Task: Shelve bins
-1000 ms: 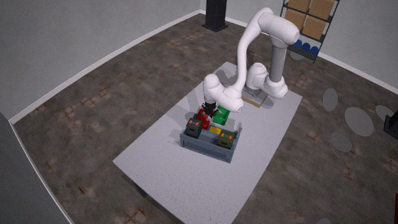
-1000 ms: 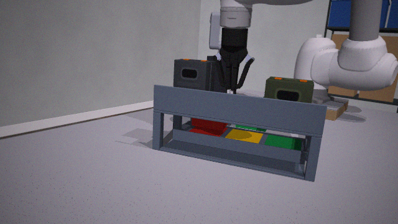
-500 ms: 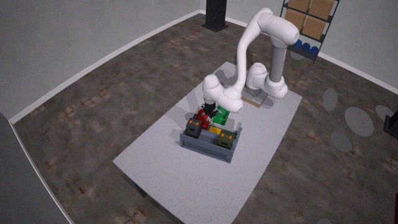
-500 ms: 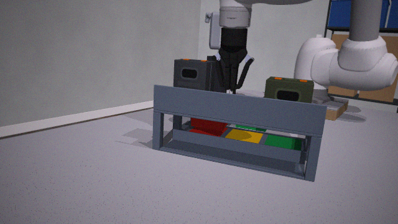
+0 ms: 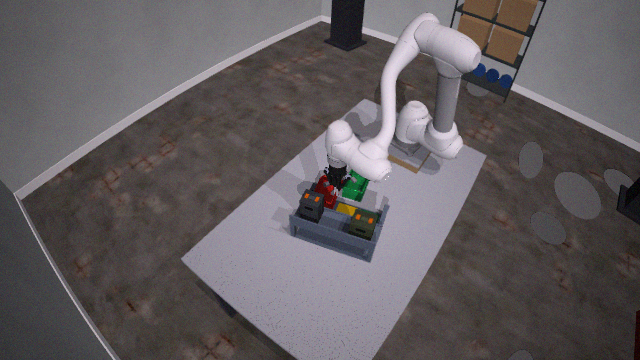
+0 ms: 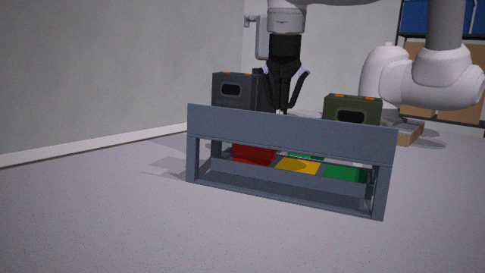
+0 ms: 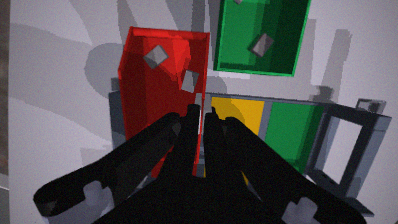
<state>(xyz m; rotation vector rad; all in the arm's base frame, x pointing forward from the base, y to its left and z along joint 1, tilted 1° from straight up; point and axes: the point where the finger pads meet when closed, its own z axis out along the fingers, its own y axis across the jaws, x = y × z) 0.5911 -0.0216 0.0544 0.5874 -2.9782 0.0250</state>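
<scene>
The red bin lies 50 mm to the right of my hand, 40 mm below it and 10 mm ahead of it. Round my hand: olive box 240 mm to the left, 100 mm ahead, 50 mm above; then green bin 150 mm behind, 60 mm below, 10 mm to the left; then dark grey box 190 mm ahead, 60 mm above, 20 mm to the left.
</scene>
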